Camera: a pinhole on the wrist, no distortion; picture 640 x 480 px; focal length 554.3 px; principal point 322.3 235.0 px. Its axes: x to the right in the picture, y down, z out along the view. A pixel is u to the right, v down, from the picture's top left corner.
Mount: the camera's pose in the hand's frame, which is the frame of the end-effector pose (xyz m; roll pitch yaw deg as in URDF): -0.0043 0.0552 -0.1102 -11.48 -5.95 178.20
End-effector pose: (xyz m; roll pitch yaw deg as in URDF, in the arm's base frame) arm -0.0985 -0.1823 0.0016 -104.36 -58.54 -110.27
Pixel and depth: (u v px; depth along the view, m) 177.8 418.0 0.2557
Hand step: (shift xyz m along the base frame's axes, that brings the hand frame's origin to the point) 0.1237 -0.0458 0.0961
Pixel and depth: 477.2 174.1 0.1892
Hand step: 0.0566 -0.0531 -0.0628
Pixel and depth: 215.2 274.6 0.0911
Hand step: -0.0399 -0.0180 0.0065
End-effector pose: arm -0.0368 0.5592 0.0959 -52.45 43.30 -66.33
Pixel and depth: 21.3 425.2 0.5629
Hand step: 0.3423 -0.4436 0.0764
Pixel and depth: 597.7 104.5 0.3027
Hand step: 0.1796 0.1179 0.1388
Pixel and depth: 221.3 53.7 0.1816
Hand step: 0.1072 0.0187 -0.0439
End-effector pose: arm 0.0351 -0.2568 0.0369 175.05 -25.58 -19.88
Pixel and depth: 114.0 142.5 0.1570
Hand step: 0.0580 -0.0749 -0.0035
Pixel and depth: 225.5 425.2 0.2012
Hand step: 0.0852 0.0203 -0.0459
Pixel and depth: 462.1 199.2 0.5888
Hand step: 0.1112 -0.0616 -0.4795
